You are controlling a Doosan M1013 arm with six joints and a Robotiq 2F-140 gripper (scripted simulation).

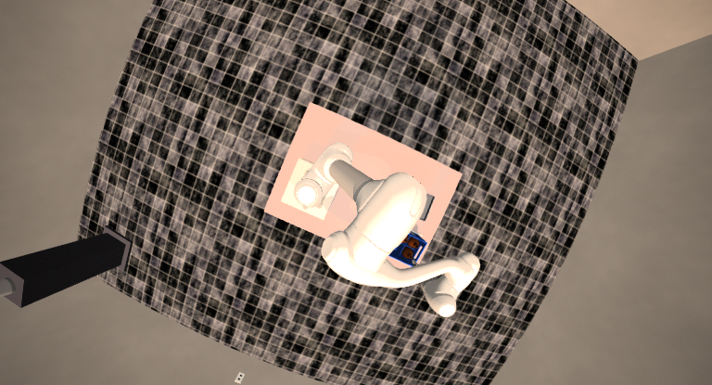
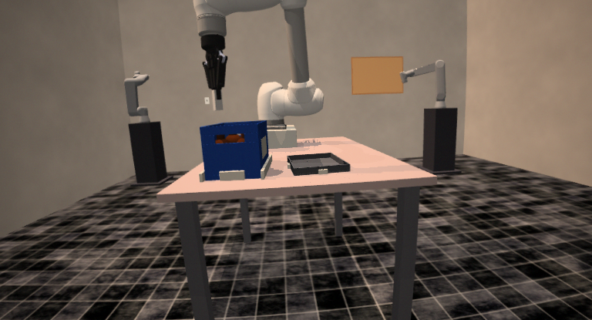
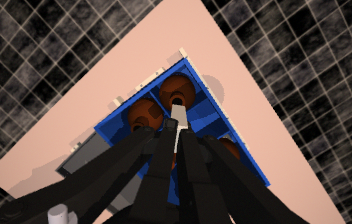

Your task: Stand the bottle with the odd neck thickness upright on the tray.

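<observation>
The blue crate is 90 mm behind my hand, 40 mm to the left of it and 170 mm below it. Round my hand: dark tray 90 mm behind, 320 mm to the left, 250 mm below; bottle 180 mm behind, 90 mm to the left, 170 mm below.
</observation>
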